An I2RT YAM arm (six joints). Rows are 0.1 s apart.
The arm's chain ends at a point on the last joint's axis. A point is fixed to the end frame.
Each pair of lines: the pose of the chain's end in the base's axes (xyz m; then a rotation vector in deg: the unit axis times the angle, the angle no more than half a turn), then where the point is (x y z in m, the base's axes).
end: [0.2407 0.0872 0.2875 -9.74 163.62 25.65]
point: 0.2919 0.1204 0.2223
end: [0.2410 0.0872 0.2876 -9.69 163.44 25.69]
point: 0.2924 0.1204 0.2226
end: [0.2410 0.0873 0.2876 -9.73 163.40 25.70]
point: 0.2924 0.1206 0.2226
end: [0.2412 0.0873 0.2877 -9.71 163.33 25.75]
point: 0.2927 0.1206 0.2228
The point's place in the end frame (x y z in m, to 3 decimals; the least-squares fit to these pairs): -0.035 0.005 0.082
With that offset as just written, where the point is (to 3 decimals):
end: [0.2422 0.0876 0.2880 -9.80 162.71 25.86]
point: 0.294 0.121 0.224
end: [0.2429 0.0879 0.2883 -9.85 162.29 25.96]
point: 0.295 0.122 0.224
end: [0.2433 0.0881 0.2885 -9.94 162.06 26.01]
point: 0.296 0.122 0.225
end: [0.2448 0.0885 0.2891 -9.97 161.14 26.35]
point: 0.299 0.123 0.226
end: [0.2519 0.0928 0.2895 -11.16 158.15 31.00]
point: 0.307 0.132 0.231
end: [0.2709 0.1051 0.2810 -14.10 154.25 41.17]
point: 0.325 0.154 0.229
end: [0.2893 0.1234 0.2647 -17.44 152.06 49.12]
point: 0.340 0.180 0.218
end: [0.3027 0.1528 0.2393 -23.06 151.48 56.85]
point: 0.347 0.217 0.196
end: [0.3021 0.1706 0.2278 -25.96 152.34 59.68]
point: 0.342 0.238 0.184
